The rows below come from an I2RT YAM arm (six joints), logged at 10 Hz.
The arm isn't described. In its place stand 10 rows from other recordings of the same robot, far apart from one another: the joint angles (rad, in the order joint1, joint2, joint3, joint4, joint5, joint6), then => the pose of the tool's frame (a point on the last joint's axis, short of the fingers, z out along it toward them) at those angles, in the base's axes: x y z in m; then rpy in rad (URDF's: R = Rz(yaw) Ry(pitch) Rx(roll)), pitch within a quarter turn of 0, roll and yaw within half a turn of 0.
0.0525, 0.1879, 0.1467, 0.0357, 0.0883, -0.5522 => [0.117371, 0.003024, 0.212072, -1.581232, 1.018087, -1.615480]
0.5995, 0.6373, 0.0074, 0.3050, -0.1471, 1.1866 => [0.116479, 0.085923, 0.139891, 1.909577, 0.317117, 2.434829]
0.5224, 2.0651, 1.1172, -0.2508, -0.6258, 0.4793 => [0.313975, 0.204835, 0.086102, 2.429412, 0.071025, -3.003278]
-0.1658, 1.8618, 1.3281, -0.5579, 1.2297, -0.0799 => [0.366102, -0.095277, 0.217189, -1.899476, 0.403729, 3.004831]
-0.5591, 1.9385, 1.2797, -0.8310, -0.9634, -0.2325 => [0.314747, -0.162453, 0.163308, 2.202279, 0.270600, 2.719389]
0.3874, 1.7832, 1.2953, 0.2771, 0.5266, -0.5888 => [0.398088, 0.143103, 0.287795, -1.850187, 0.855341, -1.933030]
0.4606, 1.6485, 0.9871, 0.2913, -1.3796, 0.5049 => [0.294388, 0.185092, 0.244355, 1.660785, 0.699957, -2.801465]
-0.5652, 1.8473, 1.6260, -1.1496, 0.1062, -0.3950 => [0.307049, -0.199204, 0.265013, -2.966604, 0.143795, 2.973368]
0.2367, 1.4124, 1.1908, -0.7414, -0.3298, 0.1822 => [0.281200, 0.079692, 0.290484, 2.702345, 0.539184, -3.106016]
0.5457, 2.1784, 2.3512, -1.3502, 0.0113, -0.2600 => [0.379522, 0.229977, 0.330256, -3.024507, 0.376600, -2.315808]
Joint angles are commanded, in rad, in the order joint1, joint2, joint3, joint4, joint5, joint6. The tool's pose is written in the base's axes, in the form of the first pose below.
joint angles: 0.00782, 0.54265, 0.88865, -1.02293, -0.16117, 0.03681
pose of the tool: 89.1, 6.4, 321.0, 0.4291, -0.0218, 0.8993, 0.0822
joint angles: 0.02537, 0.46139, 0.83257, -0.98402, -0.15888, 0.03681
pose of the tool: 79.3, 7.6, 313.0, 0.4570, -0.0315, 0.8849, 0.0847
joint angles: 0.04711, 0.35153, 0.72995, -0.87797, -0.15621, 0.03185
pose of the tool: 73.1, 9.0, 298.4, 0.5058, -0.0464, 0.8570, 0.0871
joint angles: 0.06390, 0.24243, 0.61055, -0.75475, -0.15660, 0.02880
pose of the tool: 71.3, 10.1, 279.9, 0.5528, -0.0582, 0.8263, 0.0906
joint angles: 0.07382, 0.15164, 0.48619, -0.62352, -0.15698, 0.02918
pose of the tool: 74.8, 11.1, 259.4, 0.5921, -0.0647, 0.7978, 0.0935
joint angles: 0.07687, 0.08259, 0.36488, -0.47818, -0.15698, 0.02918
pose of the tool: 81.9, 11.9, 239.9, 0.6285, -0.0681, 0.7691, 0.0940
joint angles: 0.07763, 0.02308, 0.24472, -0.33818, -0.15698, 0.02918
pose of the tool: 89.6, 12.6, 219.3, 0.6586, -0.0701, 0.7433, 0.0939
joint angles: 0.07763, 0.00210, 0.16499, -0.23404, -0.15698, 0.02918
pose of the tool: 96.2, 13.1, 205.2, 0.6754, -0.0711, 0.7280, 0.0936
